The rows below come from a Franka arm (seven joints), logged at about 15 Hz.
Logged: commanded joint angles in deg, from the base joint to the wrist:
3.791 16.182 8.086 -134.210 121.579 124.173 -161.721
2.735 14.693 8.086 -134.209 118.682 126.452 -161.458
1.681 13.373 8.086 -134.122 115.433 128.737 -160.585
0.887 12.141 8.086 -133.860 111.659 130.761 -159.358
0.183 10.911 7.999 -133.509 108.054 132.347 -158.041
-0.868 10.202 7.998 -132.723 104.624 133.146 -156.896
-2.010 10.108 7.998 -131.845 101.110 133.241 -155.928
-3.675 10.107 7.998 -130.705 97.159 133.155 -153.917
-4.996 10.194 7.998 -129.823 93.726 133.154 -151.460
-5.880 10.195 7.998 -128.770 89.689 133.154 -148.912
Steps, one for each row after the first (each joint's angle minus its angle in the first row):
-1.056 -1.489 0.000 0.001 -2.897 2.279 0.263
-2.110 -2.809 0.000 0.088 -6.146 4.564 1.136
-2.904 -4.041 0.000 0.350 -9.920 6.588 2.363
-3.608 -5.271 -0.087 0.701 -13.525 8.174 3.680
-4.659 -5.980 -0.088 1.487 -16.955 8.973 4.825
-5.801 -6.074 -0.088 2.365 -20.469 9.068 5.793
-7.466 -6.075 -0.088 3.505 -24.420 8.982 7.804
-8.787 -5.988 -0.088 4.387 -27.853 8.981 10.261
-9.671 -5.987 -0.088 5.440 -31.890 8.981 12.809

